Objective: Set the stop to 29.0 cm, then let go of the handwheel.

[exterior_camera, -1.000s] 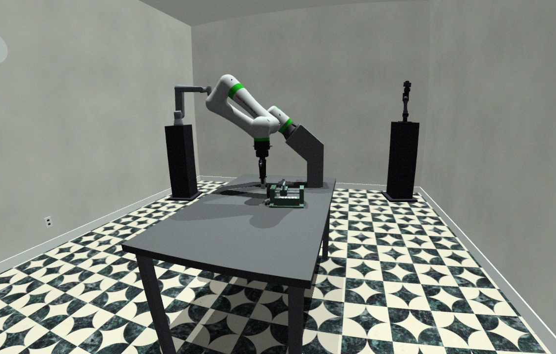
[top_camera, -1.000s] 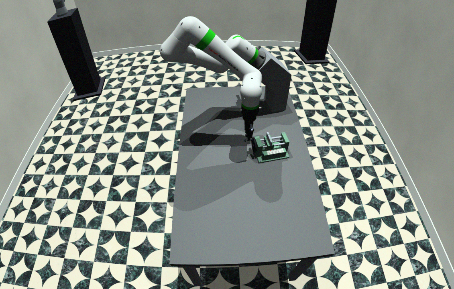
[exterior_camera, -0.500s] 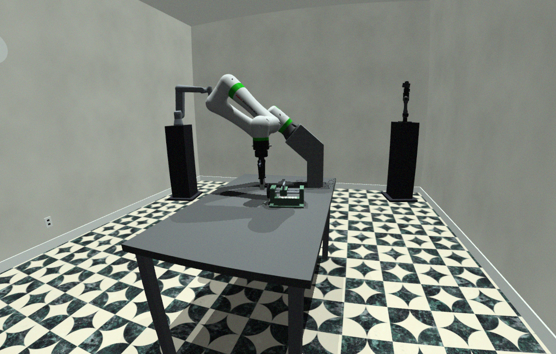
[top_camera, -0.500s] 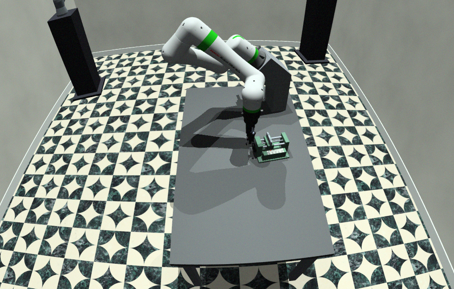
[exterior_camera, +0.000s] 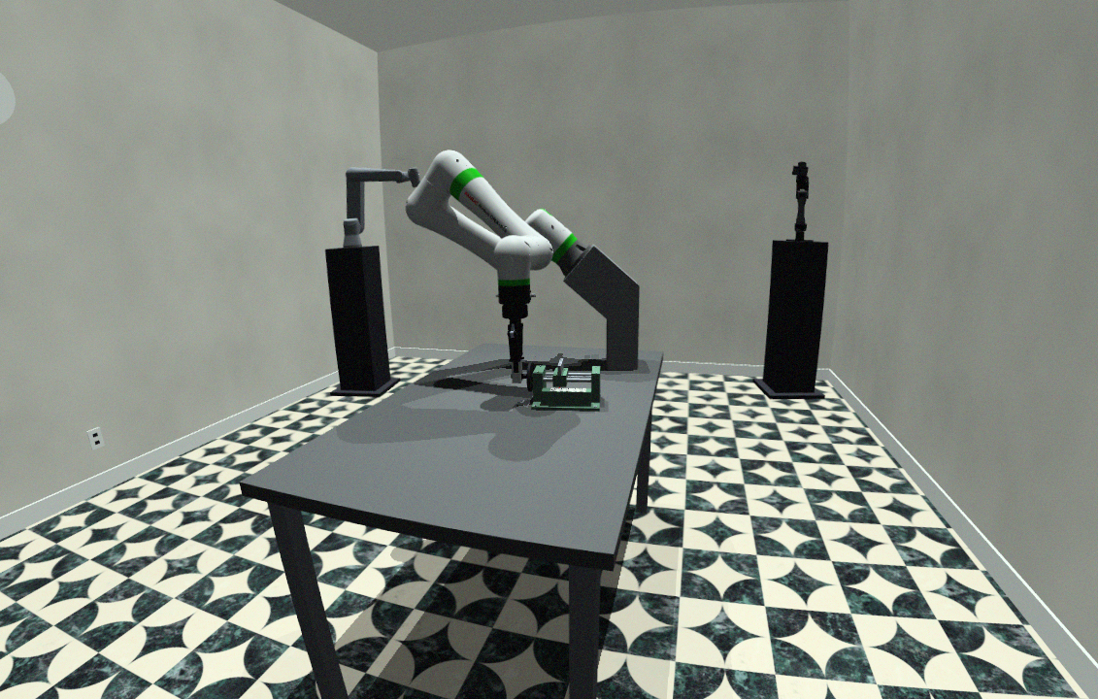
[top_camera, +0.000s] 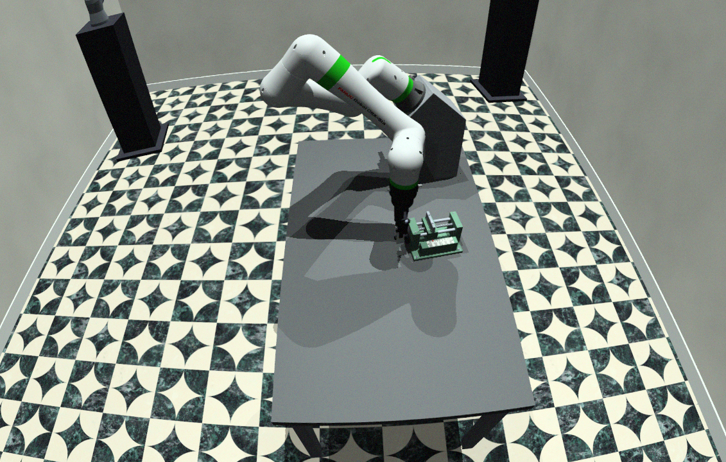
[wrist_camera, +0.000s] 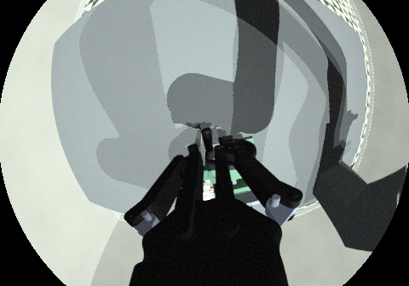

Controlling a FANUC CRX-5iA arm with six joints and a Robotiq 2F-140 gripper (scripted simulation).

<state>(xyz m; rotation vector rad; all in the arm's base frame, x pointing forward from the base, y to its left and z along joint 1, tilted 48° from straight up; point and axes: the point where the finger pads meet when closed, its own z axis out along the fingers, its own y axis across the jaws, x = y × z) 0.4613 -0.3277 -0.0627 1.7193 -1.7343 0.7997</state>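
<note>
Now: the green stop fixture 130 mm to the left of my hand, 20 mm behind it and 10 mm below it. Also, from my hand: black handwheel: 20 mm to the left, 20 mm below, 10 mm behind.
</note>
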